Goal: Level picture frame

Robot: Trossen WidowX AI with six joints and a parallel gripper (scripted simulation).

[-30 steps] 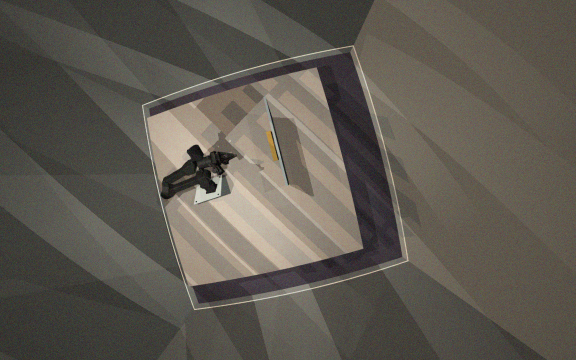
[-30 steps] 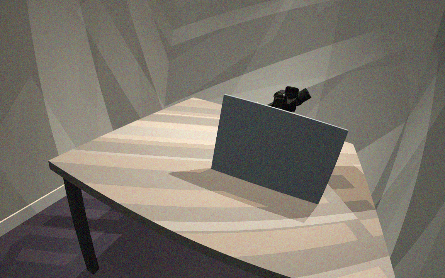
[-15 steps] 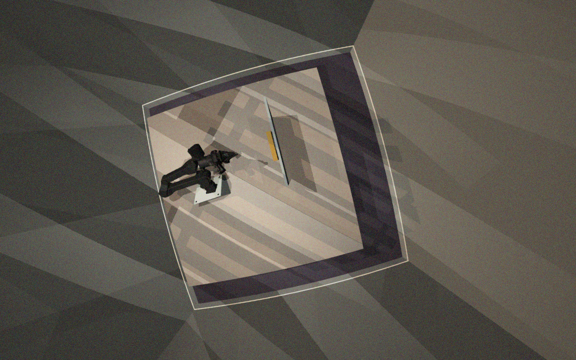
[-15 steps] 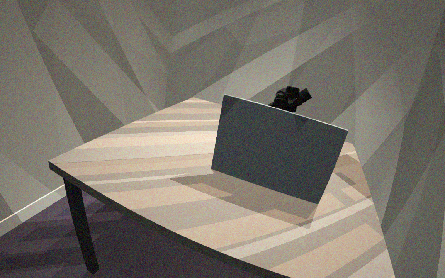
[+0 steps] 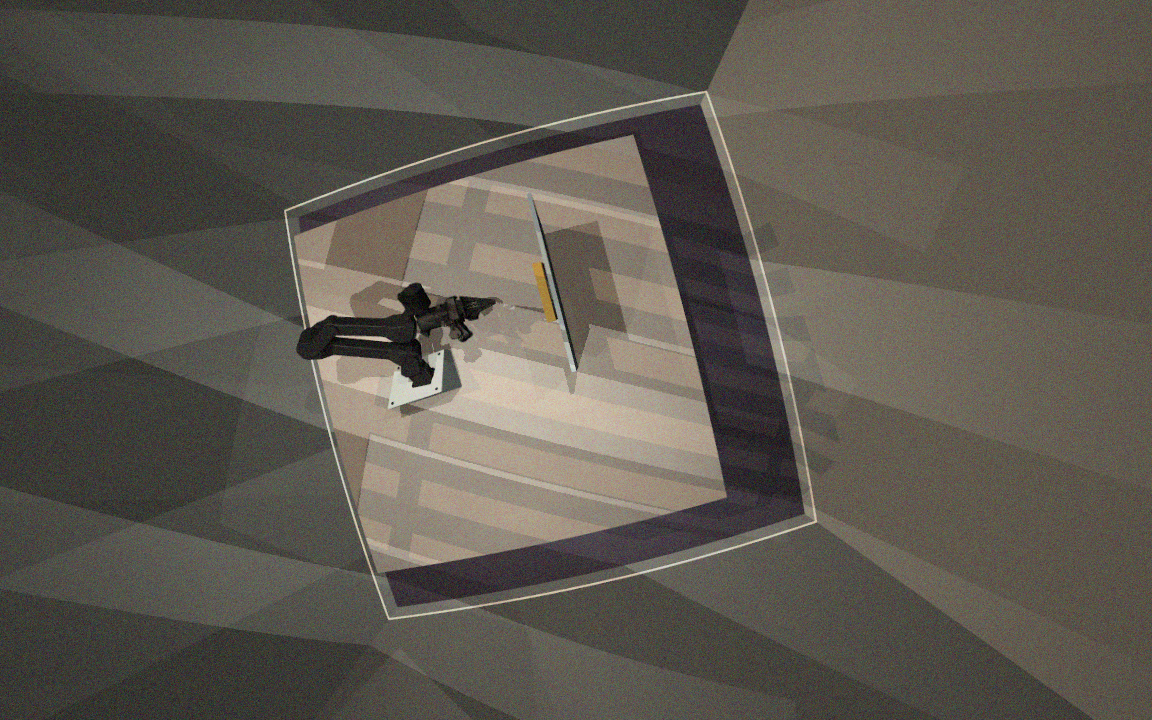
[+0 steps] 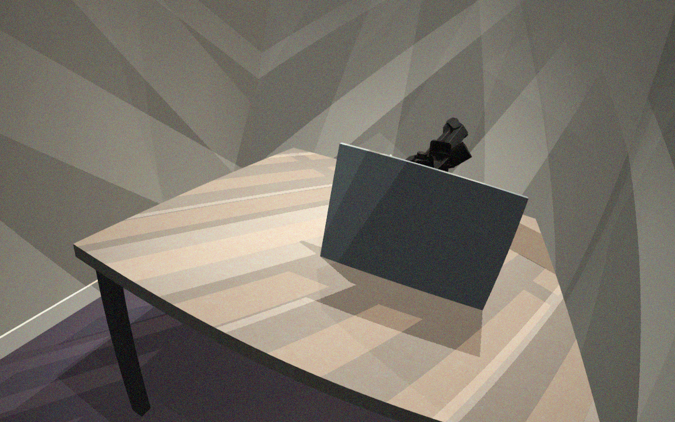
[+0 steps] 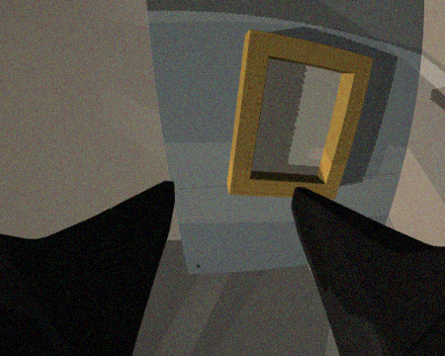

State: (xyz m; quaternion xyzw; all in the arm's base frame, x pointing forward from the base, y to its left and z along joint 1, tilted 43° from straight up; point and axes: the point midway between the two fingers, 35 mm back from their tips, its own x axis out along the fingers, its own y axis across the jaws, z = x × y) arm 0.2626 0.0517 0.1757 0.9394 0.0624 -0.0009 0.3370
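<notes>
Now: the yellow picture frame 150 mm ahead of my gripper tip, 10 mm to the left of it and 80 mm below it. Round my gripper tip: grey-blue wall panel: 160 mm ahead, 10 mm to the left, 90 mm below.
</notes>
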